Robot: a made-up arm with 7 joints.
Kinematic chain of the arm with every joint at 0, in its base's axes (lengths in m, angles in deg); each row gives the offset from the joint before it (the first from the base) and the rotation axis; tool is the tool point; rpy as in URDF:
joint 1: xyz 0 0 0.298 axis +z
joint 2: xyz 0 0 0 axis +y
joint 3: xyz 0 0 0.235 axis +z
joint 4: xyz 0.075 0 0 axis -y
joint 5: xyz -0.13 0 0.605 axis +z
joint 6: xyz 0 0 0 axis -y
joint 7: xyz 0.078 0 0 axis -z
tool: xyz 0 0 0 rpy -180 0 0
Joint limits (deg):
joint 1: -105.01..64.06
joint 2: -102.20..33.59
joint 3: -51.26..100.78
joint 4: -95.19..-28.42
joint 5: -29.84..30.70
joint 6: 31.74..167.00
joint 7: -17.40..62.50
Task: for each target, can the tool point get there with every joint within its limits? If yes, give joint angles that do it. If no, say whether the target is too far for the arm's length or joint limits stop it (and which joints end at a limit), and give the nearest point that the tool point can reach.
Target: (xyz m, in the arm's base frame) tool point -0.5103 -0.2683 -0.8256
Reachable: no: too far | nearest point -0.7506 -0.3647 0.0163 | short by 0.881 m
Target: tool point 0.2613 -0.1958 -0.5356
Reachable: no: joint limits stop it (at a limit: joint 2, joint 4, joint 6) | nearest point 0.5890 -0.4413 0.0973 | short by 0.754 m
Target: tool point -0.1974 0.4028 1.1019
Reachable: yes | joints 23.73 -21.99 56.73 -50.65 24.82 74.71 38.90
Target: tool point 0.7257 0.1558 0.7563
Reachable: yes | joints -48.03 13.90 66.94 -79.47 -24.53 136.28 50.63
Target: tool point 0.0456 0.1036 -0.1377
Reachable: no: joint limits stop it (at a limit: joint 2, joint 3, joint 4, joint 5, joint 6) | nearest point 0.2964 0.6735 0.0803 | short by 0.660 m
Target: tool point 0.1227 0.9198 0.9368
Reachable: no: too far | nearest point 0.1028 0.7703 0.8330 | short by 0.183 m
